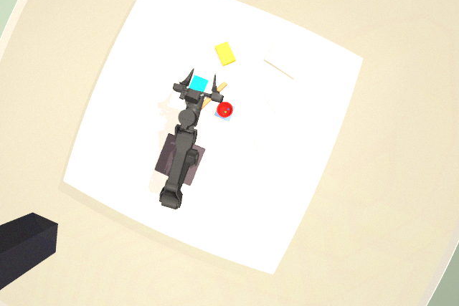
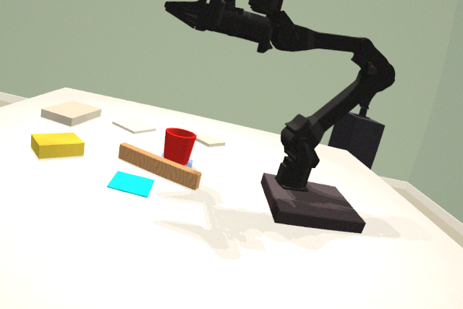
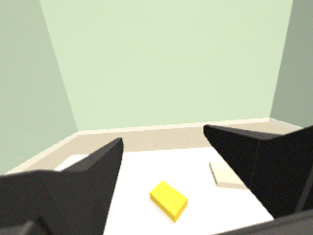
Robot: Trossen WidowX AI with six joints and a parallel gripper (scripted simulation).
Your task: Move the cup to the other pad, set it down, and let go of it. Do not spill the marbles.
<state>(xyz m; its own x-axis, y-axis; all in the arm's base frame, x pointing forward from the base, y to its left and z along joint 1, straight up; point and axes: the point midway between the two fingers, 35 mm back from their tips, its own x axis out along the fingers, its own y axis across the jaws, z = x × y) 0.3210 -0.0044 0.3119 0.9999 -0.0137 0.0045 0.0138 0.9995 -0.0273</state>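
My gripper tip is 100 mm past the red cup, 100 mm to the left of it and 300 mm above it. Round my gripper tip: light blue pad (100 mm behind, 100 mm to the right, 350 mm below); then wooden bar (50 mm behind, 20 mm to the right, 330 mm below).
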